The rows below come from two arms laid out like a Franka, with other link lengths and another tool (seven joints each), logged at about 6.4 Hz.
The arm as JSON. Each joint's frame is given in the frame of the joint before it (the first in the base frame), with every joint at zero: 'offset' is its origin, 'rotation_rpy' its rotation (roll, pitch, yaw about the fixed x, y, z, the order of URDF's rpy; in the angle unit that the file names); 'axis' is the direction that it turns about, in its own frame. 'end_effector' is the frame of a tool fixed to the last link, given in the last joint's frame.
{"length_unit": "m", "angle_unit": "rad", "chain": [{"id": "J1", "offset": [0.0, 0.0, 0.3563], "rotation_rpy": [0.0, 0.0, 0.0], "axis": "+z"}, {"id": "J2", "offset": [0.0, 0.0, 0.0], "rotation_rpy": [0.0, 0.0, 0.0], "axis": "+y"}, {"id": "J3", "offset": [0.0, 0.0, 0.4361], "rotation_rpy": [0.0, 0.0, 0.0], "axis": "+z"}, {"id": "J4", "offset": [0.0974, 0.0, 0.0], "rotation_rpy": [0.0, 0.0, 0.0], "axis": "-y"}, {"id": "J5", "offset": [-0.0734, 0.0, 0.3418], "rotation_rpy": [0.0, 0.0, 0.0], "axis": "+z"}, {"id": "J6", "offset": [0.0, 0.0, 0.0], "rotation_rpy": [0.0, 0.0, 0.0], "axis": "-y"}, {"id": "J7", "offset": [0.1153, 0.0, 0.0], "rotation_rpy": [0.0, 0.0, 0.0], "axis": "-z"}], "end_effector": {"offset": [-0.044, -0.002, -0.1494], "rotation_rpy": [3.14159, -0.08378, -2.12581]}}
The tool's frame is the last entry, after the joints.
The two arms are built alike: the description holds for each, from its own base.
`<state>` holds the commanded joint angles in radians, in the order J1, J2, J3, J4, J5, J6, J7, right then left.
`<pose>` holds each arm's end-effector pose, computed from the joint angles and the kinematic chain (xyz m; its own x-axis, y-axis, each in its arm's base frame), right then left.
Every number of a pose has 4 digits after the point.
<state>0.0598 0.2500 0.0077 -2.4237 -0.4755 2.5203 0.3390 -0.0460 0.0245 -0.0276 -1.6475 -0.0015 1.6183 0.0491</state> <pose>0.4679 0.0303 0.3227 -0.3860 -0.8503 0.3579 -0.9160 0.3994 -0.0389 0.5173 -0.0380 0.6754 -0.6194 -0.7765 0.1157 -0.7779 0.6269 0.0429</pose>
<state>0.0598 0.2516 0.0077 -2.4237 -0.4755 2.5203 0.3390 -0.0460 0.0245 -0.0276 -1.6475 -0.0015 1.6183 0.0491</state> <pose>0.4679 0.0303 0.3220 -0.3854 -0.8502 0.3586 -0.9160 0.3994 -0.0375 0.5173 -0.0380 0.6754 -0.6194 -0.7765 0.1157 -0.7779 0.6269 0.0429</pose>
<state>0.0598 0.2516 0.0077 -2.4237 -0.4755 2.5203 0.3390 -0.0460 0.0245 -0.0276 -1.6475 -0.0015 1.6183 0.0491</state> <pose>0.4679 0.0303 0.3220 -0.3854 -0.8502 0.3586 -0.9160 0.3994 -0.0375 0.5173 -0.0380 0.6754 -0.6194 -0.7765 0.1157 -0.7779 0.6269 0.0429</pose>
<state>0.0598 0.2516 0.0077 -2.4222 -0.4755 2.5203 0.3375 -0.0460 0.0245 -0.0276 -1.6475 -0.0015 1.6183 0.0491</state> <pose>0.4685 0.0303 0.3224 -0.3846 -0.8509 0.3579 -0.9165 0.3981 -0.0384 0.5173 -0.0380 0.6754 -0.6194 -0.7765 0.1157 -0.7779 0.6269 0.0429</pose>
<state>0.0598 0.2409 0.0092 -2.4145 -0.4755 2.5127 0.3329 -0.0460 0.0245 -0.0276 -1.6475 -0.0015 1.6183 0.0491</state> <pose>0.4711 0.0304 0.3292 -0.3847 -0.8519 0.3553 -0.9178 0.3941 -0.0487 0.5173 -0.0380 0.6754 -0.6194 -0.7765 0.1157 -0.7779 0.6269 0.0429</pose>
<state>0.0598 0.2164 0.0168 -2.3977 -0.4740 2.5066 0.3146 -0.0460 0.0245 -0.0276 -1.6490 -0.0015 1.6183 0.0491</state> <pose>0.4777 0.0332 0.3455 -0.3763 -0.8615 0.3409 -0.9244 0.3738 -0.0759 0.5171 -0.0380 0.6748 -0.6192 -0.7765 0.1166 -0.7779 0.6269 0.0442</pose>
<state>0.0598 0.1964 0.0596 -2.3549 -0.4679 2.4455 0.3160 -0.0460 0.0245 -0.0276 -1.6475 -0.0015 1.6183 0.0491</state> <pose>0.4852 0.0500 0.3652 -0.3618 -0.8653 0.3470 -0.9311 0.3535 -0.0894 0.5173 -0.0380 0.6754 -0.6194 -0.7765 0.1157 -0.7779 0.6269 0.0429</pose>
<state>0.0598 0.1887 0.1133 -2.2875 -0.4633 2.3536 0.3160 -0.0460 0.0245 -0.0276 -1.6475 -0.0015 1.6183 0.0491</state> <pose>0.4958 0.0710 0.3862 -0.3390 -0.8662 0.3671 -0.9400 0.3282 -0.0935 0.5173 -0.0380 0.6754 -0.6194 -0.7765 0.1157 -0.7779 0.6269 0.0429</pose>
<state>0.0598 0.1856 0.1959 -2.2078 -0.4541 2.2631 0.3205 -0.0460 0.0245 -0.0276 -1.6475 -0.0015 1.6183 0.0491</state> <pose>0.5054 0.1084 0.4110 -0.3031 -0.8770 0.3728 -0.9528 0.2858 -0.1023 0.5173 -0.0380 0.6754 -0.6194 -0.7765 0.1157 -0.7779 0.6269 0.0429</pose>
